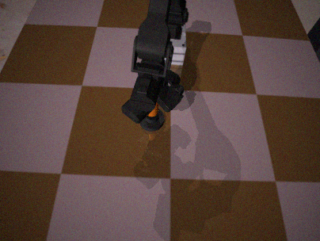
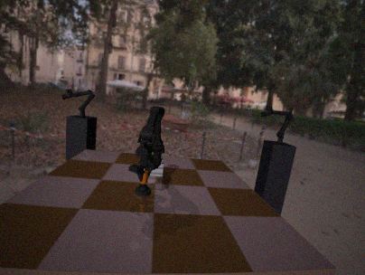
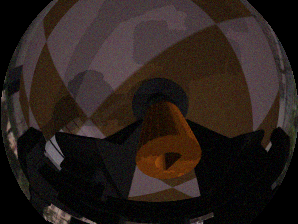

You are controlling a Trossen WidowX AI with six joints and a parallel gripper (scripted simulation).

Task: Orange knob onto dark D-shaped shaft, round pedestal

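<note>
Now: gripper tip 20 mm below the orange knob. Also, from my gripper tip: dark round pedestal 40 mm below.
</note>
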